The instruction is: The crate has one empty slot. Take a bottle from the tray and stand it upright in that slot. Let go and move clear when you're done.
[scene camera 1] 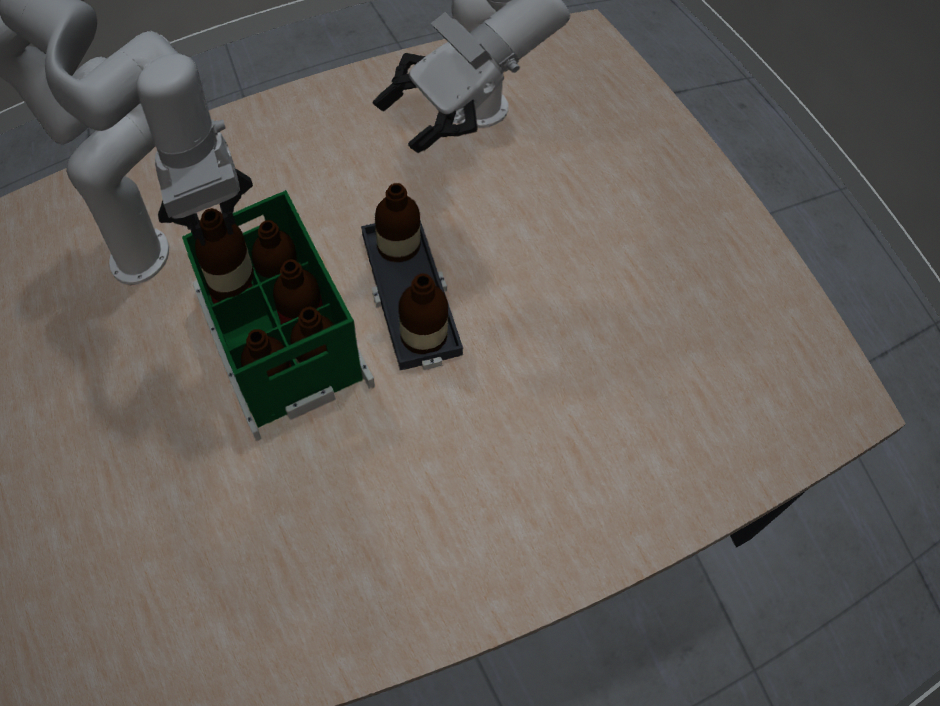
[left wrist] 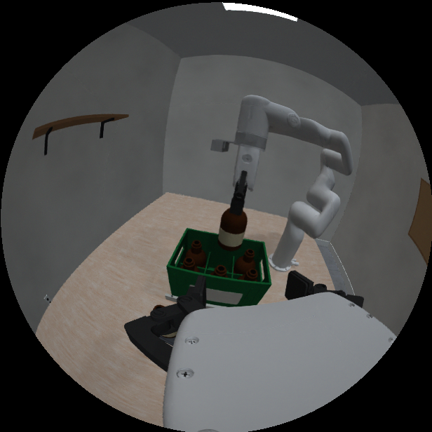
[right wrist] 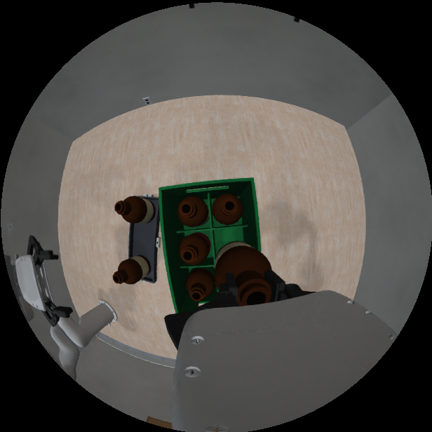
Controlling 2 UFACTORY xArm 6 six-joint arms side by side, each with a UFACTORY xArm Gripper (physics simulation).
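Places are measured from the left arm's base along level axes (x left, y back, z up), in centimetres.
Where they show: left gripper, fingertip midpoint: [scene camera 1: 394, 127]; right gripper, fingertip midpoint: [scene camera 1: 215, 232]; right arm's base, link origin: [scene camera 1: 139, 256].
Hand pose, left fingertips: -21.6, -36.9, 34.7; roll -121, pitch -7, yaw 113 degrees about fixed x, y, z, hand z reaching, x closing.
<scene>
Things, the pixels of their top centre, and the offset from my left fingertips, as dx, dy, dz. "*": a spot on its surface instead.
- brown bottle, top centre: [scene camera 1: 210, 214] -26.5, -8.3, -1.3
- green crate, surface spot: [scene camera 1: 265, 398] * -24.3, -23.2, -27.1
- empty slot, surface spot: [scene camera 1: 246, 332] * -27.2, -7.0, -33.9
- dark tray, top centre: [scene camera 1: 409, 283] +0.7, -4.6, -32.1
My right gripper [scene camera 1: 212, 221] [left wrist: 235, 210] [right wrist: 247, 283] is shut on the neck of a brown bottle [scene camera 1: 226, 262] [left wrist: 234, 222] [right wrist: 240, 265] with a cream label. It holds the bottle roughly upright above the green crate [scene camera 1: 265, 398] [left wrist: 181, 282] [right wrist: 170, 240]. The empty slot [scene camera 1: 246, 332] [right wrist: 230, 233] is the middle one in the crate's left row in scene camera 1. Bottles stand in the other slots; the held bottle hides the back left one there. Two bottles [scene camera 1: 397, 224] [scene camera 1: 423, 315] stand on the dark tray [scene camera 1: 402, 284] [right wrist: 144, 240]. My left gripper [scene camera 1: 404, 121] [left wrist: 248, 287] is open and empty, behind the tray.
Grey holders [scene camera 1: 310, 403] [scene camera 1: 367, 373] sit against the crate's base, and small ones [scene camera 1: 431, 363] against the tray. The tray stands just right of the crate in scene camera 1. The left arm's base [scene camera 1: 493, 110] is behind the tray; the right arm's base [scene camera 1: 136, 250] is left of the crate.
</scene>
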